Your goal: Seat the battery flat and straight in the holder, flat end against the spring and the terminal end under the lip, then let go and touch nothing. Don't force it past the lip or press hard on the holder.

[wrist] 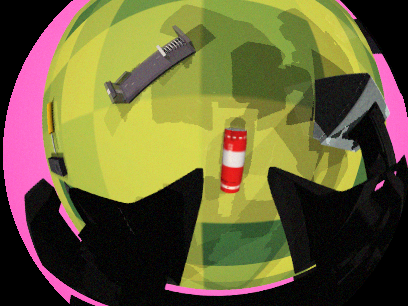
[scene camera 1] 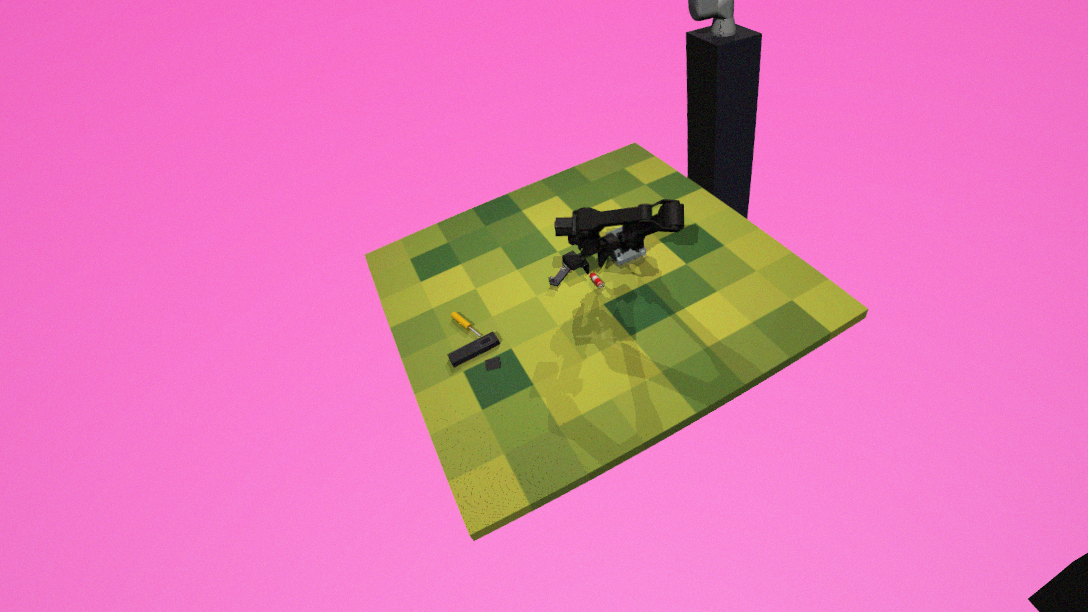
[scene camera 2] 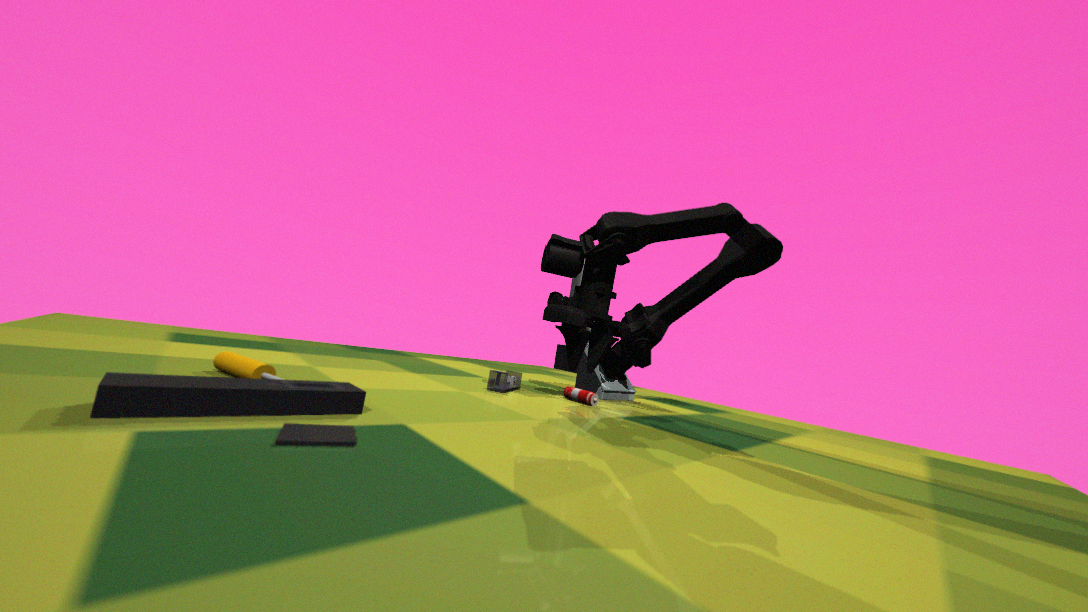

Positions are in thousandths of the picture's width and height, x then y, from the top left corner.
Scene:
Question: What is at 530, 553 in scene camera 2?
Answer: My gripper.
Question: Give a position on a yellow-handled screwdriver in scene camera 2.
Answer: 211, 592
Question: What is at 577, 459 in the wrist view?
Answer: A battery.

